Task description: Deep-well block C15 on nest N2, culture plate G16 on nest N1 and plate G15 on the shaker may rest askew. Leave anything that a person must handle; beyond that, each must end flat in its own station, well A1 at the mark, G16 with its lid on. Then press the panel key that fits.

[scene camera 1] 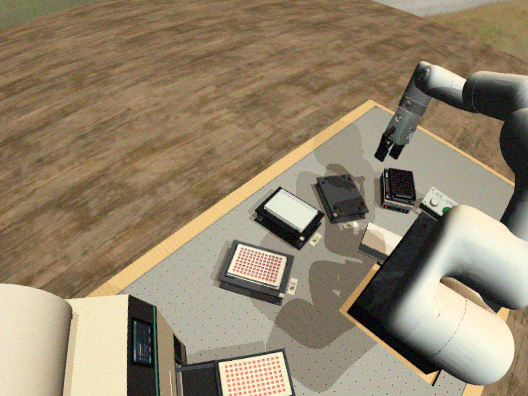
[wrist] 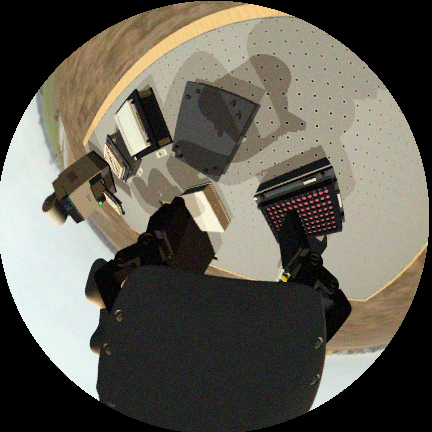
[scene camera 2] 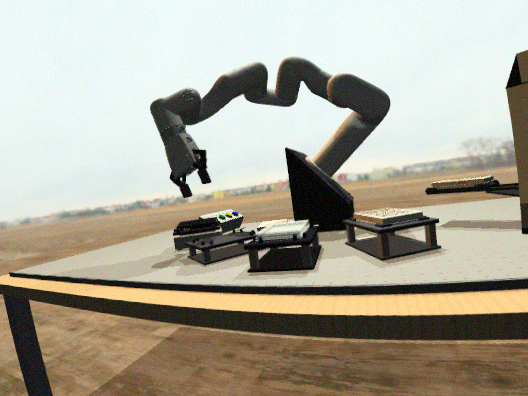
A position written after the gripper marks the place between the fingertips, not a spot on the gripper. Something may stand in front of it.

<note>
The gripper (scene camera 2: 197,190) is open and holds nothing. Further things: a cream plate (scene camera 1: 377,243) and a button box (scene camera 1: 435,204).
The cream plate is seen too in the wrist view (wrist: 202,201). The gripper shows as well in scene camera 1 (scene camera 1: 385,158) and in the wrist view (wrist: 234,215).
</note>
